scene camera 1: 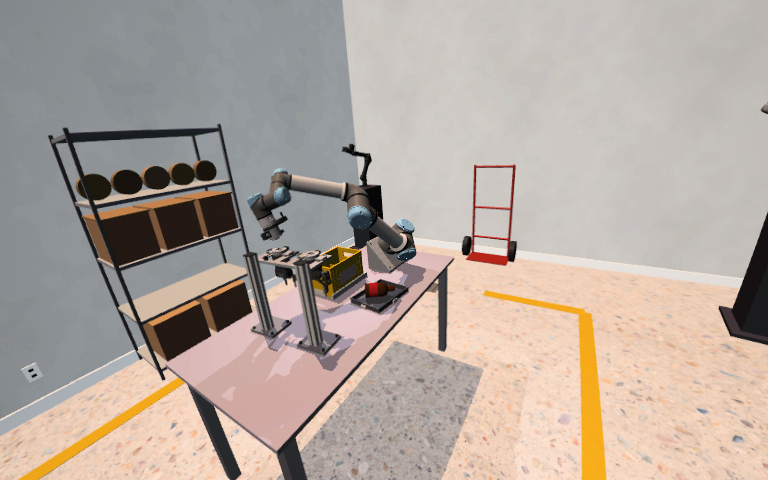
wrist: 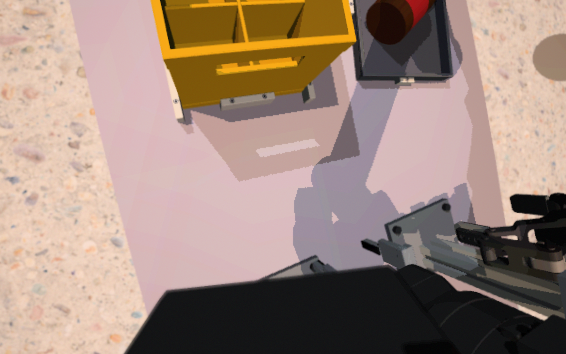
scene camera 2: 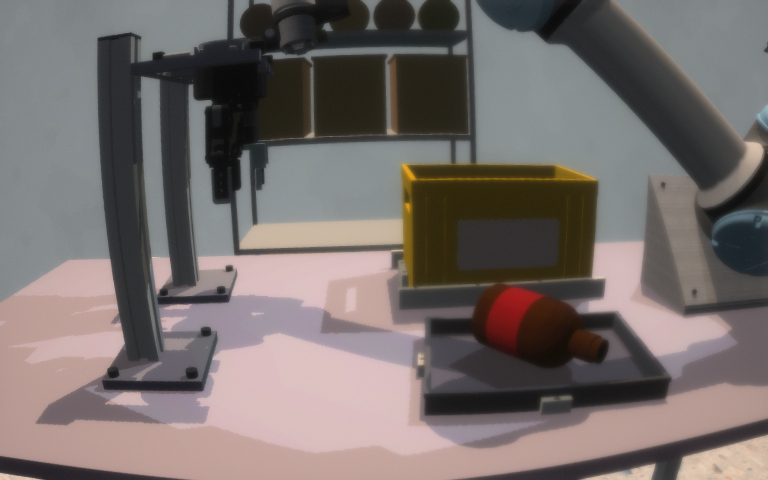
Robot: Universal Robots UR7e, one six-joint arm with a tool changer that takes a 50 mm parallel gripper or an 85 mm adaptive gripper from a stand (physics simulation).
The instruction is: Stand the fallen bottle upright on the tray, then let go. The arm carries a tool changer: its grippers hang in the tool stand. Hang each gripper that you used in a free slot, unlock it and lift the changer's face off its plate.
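Places are measured from the arm's base along level axes (x left, y up, z ahead), in millimetres.
Pixels of known places: hand, tool point: (scene camera 2: 299, 46); arm's base, link origin: (scene camera 1: 387, 244).
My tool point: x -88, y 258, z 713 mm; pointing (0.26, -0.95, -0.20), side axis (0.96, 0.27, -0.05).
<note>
Ahead of a thing's pixels: the offset from my tool point to its top centre. Level surfaces: height alone.
The brown bottle with a red band @[dx +338, dy -300, dz -335 mm] (scene camera 1: 373, 289) (scene camera 2: 512, 322) (wrist: 392, 21) lies on its side in the dark tray @[dx +337, dy -354, dz -331 mm] (scene camera 1: 365, 305) (scene camera 2: 481, 401) (wrist: 380, 78), its neck towards the arm's base. The arm's tool changer (scene camera 1: 274, 232) (scene camera 2: 297, 40) carries no gripper and is above the plates of the tool stand (scene camera 1: 309, 308) (scene camera 2: 121, 198), apart from them. Two grippers hang in the stand: a dark adaptive gripper (scene camera 1: 325, 283) (scene camera 2: 223, 189) (wrist: 492, 216), its fingers apart in the wrist view, and a smaller parallel gripper (scene camera 1: 285, 275) (scene camera 2: 259, 175), partly hidden.
A yellow crate with compartments @[dx +31, dy -205, dz -305 mm] (scene camera 1: 346, 271) (scene camera 2: 498, 195) (wrist: 250, 85) stands beside the tray, within low grey brackets. The stand's two posts rise from the table @[dy -380 mm] (scene camera 1: 237, 384) (scene camera 2: 317, 384) (wrist: 200, 215). A shelf rack (scene camera 1: 227, 164) (scene camera 2: 473, 84) with boxes stands behind the table.
</note>
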